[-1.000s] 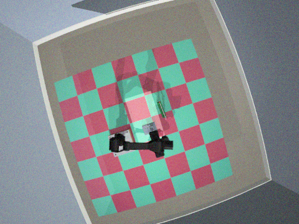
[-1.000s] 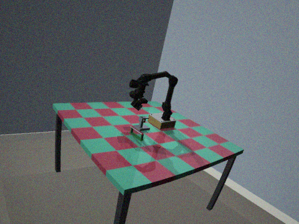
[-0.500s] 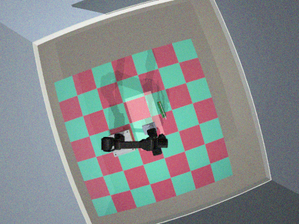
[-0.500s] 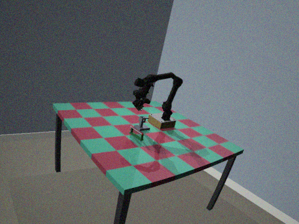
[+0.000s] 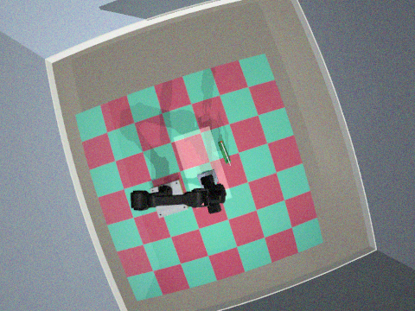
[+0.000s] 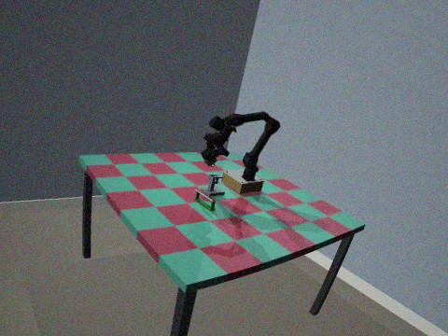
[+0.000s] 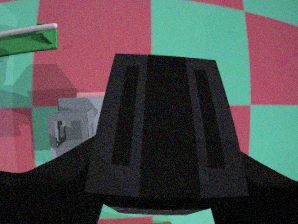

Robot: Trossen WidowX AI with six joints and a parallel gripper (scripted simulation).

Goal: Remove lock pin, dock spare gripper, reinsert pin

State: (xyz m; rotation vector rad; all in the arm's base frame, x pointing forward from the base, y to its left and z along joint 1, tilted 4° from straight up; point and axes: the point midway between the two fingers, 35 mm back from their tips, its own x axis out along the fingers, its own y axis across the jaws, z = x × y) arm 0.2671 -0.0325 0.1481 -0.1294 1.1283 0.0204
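My gripper tip is 120 mm above the mount, 70 mm to the right of it and 30 mm past it. Also, from my gripper tip: spare gripper 20 mm behind; then cradle 210 mm to the left, 150 mm below, 90 mm ahead.
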